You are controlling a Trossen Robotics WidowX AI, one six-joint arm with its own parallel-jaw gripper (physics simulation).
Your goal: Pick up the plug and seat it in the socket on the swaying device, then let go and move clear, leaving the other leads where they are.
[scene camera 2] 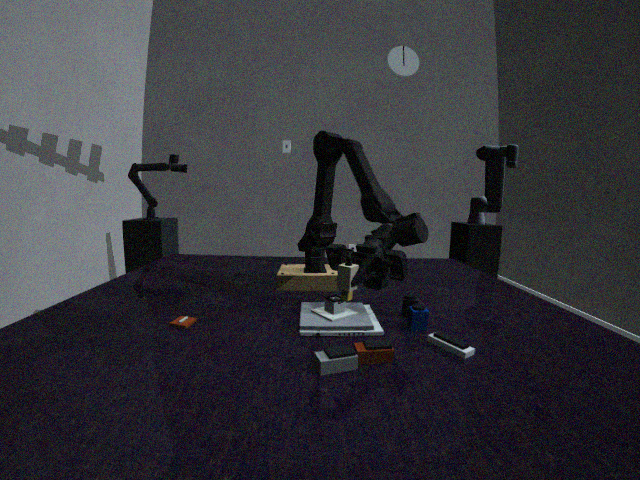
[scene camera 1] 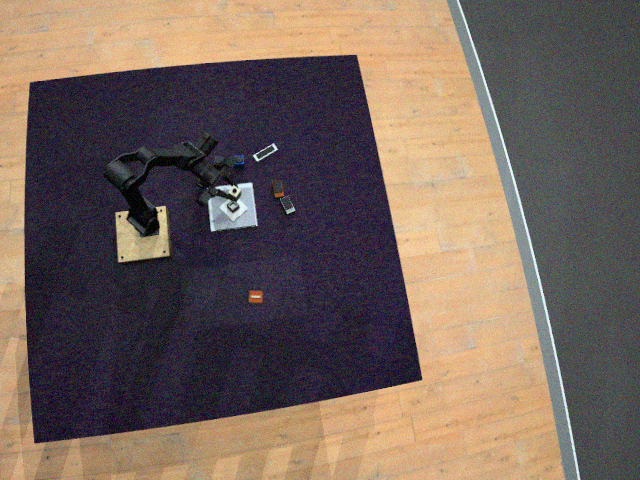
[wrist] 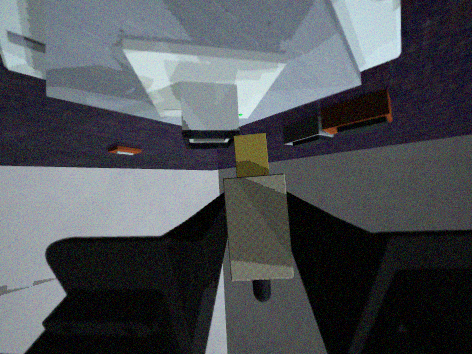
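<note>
My gripper (wrist: pixel 254 198) is shut on the plug (scene camera 1: pixel 234 192) (scene camera 2: pixel 346 277) (wrist: pixel 259 230), a beige block with a yellow tip (wrist: pixel 252 154). The plug is upright above the device. The socket (scene camera 1: pixel 233 206) (scene camera 2: pixel 334 304) (wrist: pixel 210 112) is a small grey box with a dark-rimmed opening on a white diamond-shaped plate (scene camera 1: pixel 225 208) (wrist: pixel 150 67). It stands on the grey and white device (scene camera 1: pixel 245 219) (scene camera 2: pixel 336 323) (wrist: pixel 80 80). In the wrist view the yellow tip is beside the socket's opening, to the right of it, and does not appear to be inside.
Beyond the device are an orange block (scene camera 1: pixel 278 188) (scene camera 2: pixel 374 353) (wrist: pixel 357 111) and a grey block (scene camera 1: pixel 287 204) (scene camera 2: pixel 336 360) (wrist: pixel 301 131). A blue block (scene camera 1: pixel 239 160) (scene camera 2: pixel 418 318) and a white-framed bar (scene camera 1: pixel 265 152) (scene camera 2: pixel 451 345) lie to one side, a flat orange piece (scene camera 1: pixel 255 296) (scene camera 2: pixel 183 321) (wrist: pixel 125 150) to the other.
</note>
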